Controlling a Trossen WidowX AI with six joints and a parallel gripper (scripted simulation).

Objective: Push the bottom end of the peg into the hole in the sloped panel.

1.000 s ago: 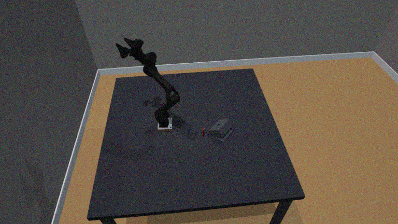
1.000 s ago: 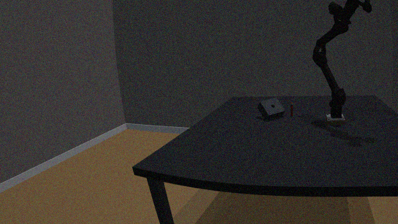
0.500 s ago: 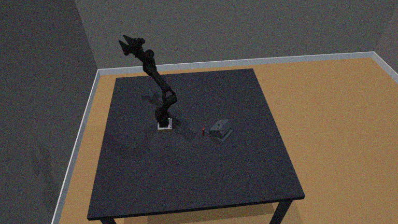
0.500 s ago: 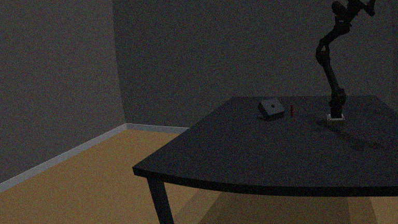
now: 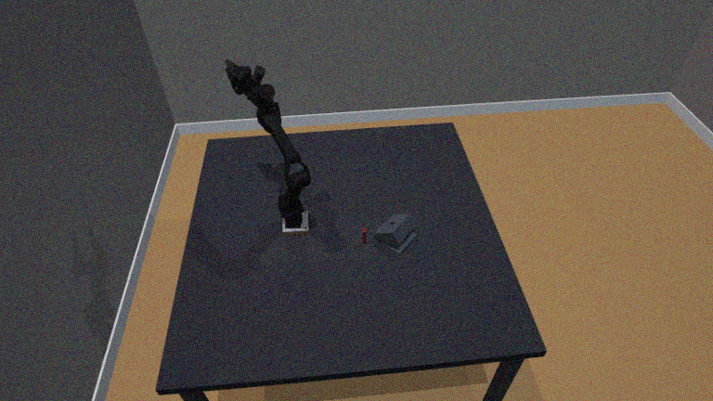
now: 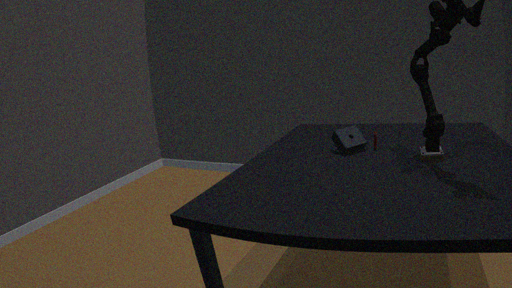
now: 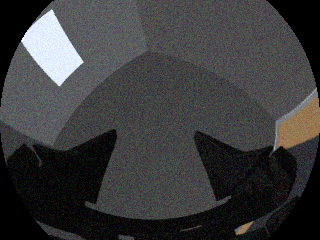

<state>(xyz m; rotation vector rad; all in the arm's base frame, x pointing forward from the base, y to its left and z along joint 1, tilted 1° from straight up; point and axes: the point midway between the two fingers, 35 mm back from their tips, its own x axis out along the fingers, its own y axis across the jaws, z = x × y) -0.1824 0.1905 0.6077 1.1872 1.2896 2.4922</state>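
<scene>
Right now the red peg is 60 cm below my gripper tip, 49 cm ahead of it and 29 cm to the right of it. Round my gripper tip: grey sloped panel 62 cm ahead, 61 cm below, 26 cm to the right.
</scene>
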